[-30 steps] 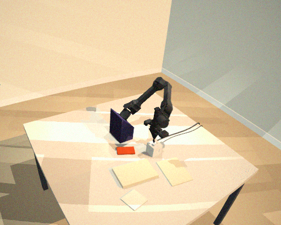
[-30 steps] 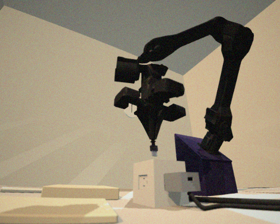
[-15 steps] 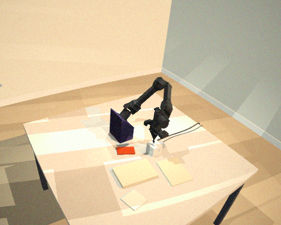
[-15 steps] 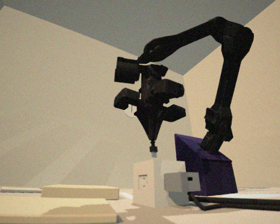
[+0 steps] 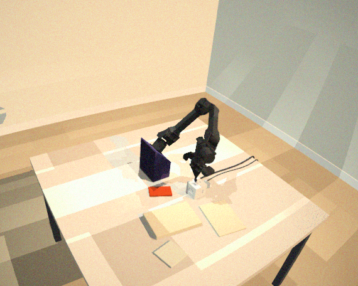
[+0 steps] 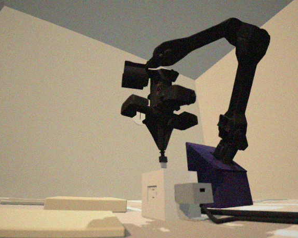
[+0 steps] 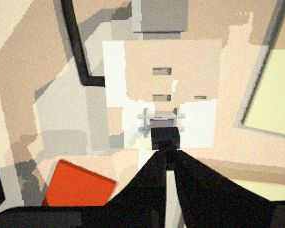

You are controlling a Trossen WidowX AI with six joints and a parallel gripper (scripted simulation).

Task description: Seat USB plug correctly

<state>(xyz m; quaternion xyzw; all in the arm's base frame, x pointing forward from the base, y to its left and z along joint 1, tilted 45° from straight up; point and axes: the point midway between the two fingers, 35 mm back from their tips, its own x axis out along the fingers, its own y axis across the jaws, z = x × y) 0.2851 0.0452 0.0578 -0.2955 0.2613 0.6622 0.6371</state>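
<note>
The USB plug lies 2 cm below my gripper tip. Round my gripper tip: orange card 10 cm behind, 15 cm to the right, 12 cm below; then book 11 cm ahead, 21 cm to the right, 11 cm below.
</note>
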